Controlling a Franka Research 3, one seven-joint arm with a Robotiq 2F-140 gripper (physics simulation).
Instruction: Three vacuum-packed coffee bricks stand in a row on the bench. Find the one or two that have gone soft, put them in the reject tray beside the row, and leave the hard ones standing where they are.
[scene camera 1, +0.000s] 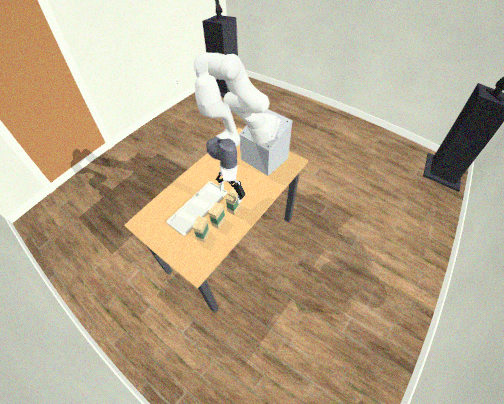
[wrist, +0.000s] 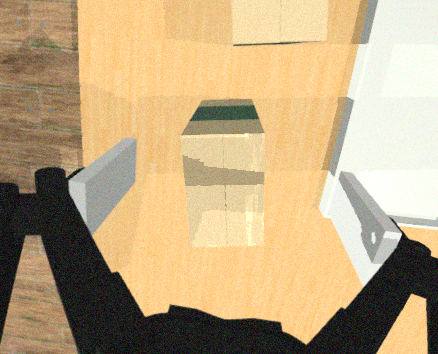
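Observation:
Three tan coffee bricks with green bands stand upright in a row on the bench. The brick nearest the robot base (scene camera 1: 232, 202) (wrist: 224, 190) is below and between the fingers in the wrist view, with a gap on each side. The middle brick (scene camera 1: 217, 214) (wrist: 280, 21) shows in part at the top of the wrist view. The far brick (scene camera 1: 201, 228) stands at the other end of the row. The white reject tray (scene camera 1: 177, 228) (wrist: 345, 125) lies beside the row and is empty. My gripper (scene camera 1: 231, 191) (wrist: 235, 176) is open, above the nearest brick. Softness cannot be told by sight.
The wooden bench (scene camera 1: 200, 267) (wrist: 120, 65) carries the row and the tray. A grey box (scene camera 1: 266, 150) under the arm's base stands at the bench's far end. The bench edge runs along the left of the wrist view. Dark pillars (scene camera 1: 220, 35) (scene camera 1: 462, 137) stand on the floor beyond.

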